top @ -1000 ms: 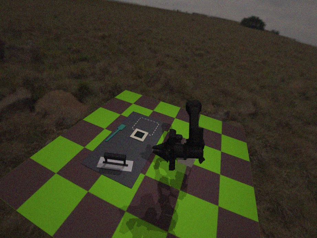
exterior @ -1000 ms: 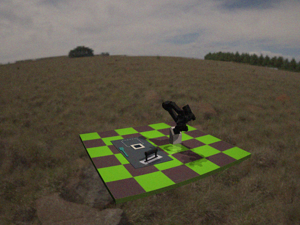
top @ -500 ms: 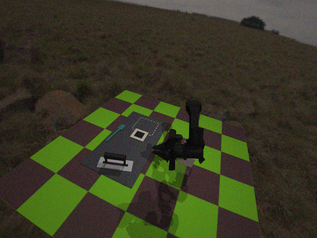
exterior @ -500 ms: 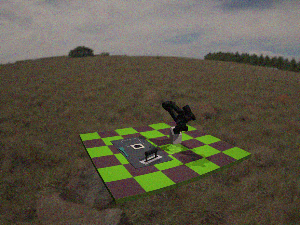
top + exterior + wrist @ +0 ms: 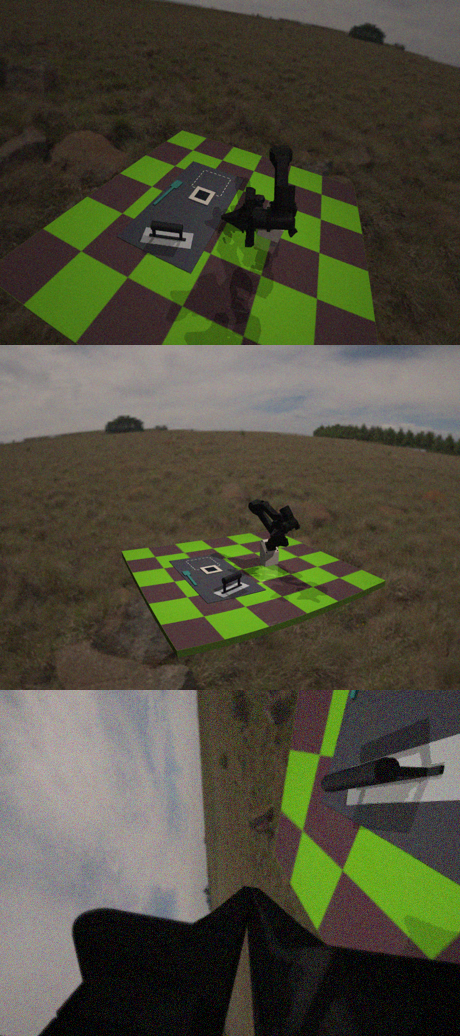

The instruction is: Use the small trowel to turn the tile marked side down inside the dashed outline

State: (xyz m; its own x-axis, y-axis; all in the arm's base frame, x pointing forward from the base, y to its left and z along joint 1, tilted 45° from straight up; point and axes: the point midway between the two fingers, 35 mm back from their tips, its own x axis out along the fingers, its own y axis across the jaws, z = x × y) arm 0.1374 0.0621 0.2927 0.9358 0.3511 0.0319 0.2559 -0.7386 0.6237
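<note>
My gripper tip is now 240 mm above the dark-handled trowel, 200 mm short of it and 30 mm to the left of it. Also, from my gripper tip: teal trowel: 370 mm ahead, 270 mm below, 260 mm to the right; pale tile: 320 mm to the right, 270 mm below, 220 mm ahead; dark grey mat: 300 mm below, 250 mm to the right, 230 mm ahead.
</note>
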